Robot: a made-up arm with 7 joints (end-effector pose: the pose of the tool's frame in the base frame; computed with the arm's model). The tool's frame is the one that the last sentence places. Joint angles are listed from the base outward.
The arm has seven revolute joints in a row. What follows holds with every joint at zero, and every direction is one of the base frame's. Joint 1 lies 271 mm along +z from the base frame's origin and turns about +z. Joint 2 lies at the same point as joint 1 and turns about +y. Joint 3 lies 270 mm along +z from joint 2 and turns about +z. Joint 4 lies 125 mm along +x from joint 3 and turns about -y. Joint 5 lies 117 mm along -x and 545 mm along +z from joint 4 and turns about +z. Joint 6 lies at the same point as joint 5 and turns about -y. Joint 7 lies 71 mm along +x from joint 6 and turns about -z. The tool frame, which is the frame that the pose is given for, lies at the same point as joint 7; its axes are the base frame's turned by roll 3.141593, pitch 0 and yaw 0 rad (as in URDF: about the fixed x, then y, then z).
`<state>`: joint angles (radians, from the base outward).
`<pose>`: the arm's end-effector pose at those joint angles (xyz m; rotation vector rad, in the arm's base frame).
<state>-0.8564 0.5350 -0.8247 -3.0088 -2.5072 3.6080 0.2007</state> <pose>-0.0864 -0.1509 -0.0302 -2.4481 -0.6815 -0.1832</pose>
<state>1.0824 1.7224 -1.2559 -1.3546 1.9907 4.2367 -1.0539</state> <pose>0.6992 0.1343 0.0517 0.9974 -0.0294 1.6719</pose>
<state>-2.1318 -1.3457 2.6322 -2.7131 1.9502 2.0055 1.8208</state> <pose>0.1394 -0.2586 -0.1733 -0.3568 -2.6073 -0.2249</pose>
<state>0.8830 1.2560 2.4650 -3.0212 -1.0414 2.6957 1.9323</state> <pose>-0.3628 -0.1717 0.4700 -1.0179 -2.2256 1.0724</pose>
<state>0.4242 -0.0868 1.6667 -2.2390 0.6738 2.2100 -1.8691</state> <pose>-0.3213 0.6119 0.2823 0.5365 -2.6462 0.0921</pose>
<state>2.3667 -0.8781 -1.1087 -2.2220 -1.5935 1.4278 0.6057</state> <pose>0.2918 0.5793 0.4930 2.1535 1.1067 0.8027</pose>
